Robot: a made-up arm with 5 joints.
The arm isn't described. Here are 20 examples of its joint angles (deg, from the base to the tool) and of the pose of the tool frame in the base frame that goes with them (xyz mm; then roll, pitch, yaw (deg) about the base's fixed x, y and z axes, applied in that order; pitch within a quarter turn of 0, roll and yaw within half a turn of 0).
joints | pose
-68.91 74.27 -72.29 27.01 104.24 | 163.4 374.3 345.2 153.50 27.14 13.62
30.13 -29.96 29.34 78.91 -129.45 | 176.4 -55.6 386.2 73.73 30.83 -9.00
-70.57 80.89 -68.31 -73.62 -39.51 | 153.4 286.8 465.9 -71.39 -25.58 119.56
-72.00 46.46 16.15 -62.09 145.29 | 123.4 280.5 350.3 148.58 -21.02 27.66
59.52 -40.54 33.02 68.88 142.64 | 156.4 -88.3 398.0 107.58 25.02 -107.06
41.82 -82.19 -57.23 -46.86 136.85 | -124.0 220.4 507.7 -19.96 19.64 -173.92
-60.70 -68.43 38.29 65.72 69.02 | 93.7 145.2 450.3 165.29 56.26 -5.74
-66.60 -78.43 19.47 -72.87 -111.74 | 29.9 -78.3 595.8 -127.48 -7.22 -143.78
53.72 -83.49 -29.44 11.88 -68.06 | -37.9 150.8 641.3 -115.09 -39.92 49.88
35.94 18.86 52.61 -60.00 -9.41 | 251.1 -100.6 405.6 -44.49 46.76 3.37
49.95 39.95 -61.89 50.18 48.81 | 321.0 -234.9 483.6 -161.97 67.17 -98.04
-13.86 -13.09 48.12 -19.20 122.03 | 256.0 93.2 406.3 153.58 6.13 -34.53
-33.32 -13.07 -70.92 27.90 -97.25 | 142.3 56.8 740.5 -52.44 -51.31 120.59
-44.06 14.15 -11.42 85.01 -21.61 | 226.0 186.7 380.5 77.06 43.13 174.82
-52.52 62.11 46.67 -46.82 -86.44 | 164.5 135.6 248.8 50.22 26.86 103.22
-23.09 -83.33 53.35 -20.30 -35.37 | 115.8 42.3 571.1 -64.83 -16.43 66.29
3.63 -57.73 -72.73 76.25 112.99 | -9.0 52.0 670.0 -143.61 -31.02 -64.19
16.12 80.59 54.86 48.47 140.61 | 23.2 52.6 339.3 -30.42 15.31 -151.29
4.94 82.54 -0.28 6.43 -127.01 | 228.6 -5.5 165.3 78.57 40.46 21.45
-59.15 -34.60 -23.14 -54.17 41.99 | 23.3 12.3 685.7 -87.99 -62.20 33.10
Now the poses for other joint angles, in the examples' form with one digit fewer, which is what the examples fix.
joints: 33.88 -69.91 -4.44 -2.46 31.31
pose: 49 61 674 -102.0 -28.5 -38.3
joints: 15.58 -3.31 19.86 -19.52 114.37
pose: 319 -23 477 172.7 -0.7 -63.9
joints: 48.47 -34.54 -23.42 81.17 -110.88
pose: 166 -109 569 39.1 -13.9 -16.8
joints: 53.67 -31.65 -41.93 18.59 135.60
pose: 144 -45 708 -148.8 -43.4 -129.6
